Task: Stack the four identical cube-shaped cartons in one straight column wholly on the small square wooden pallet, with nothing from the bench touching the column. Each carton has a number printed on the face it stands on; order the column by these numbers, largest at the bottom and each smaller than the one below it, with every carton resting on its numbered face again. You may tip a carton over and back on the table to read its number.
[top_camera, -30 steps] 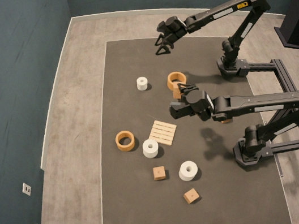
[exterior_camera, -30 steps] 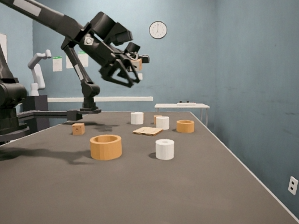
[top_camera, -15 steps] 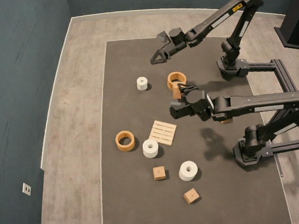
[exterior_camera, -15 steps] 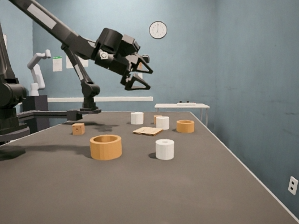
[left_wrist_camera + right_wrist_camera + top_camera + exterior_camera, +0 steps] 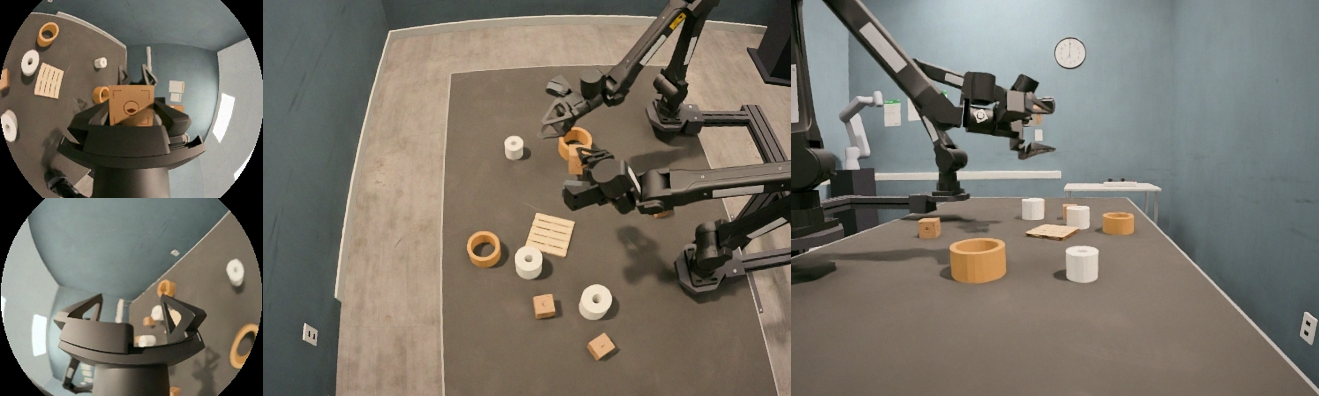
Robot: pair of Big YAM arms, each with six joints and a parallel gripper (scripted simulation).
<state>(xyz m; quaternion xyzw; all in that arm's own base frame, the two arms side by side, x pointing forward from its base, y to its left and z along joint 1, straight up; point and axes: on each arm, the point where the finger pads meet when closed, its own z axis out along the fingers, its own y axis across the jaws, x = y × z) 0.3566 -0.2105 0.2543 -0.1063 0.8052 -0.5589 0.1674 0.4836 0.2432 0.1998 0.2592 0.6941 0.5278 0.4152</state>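
Now: the carton right at my left hand. From my left hand the other things lie so: wooden pallet: 6 cm ahead, 2 cm to the left, 34 cm below.
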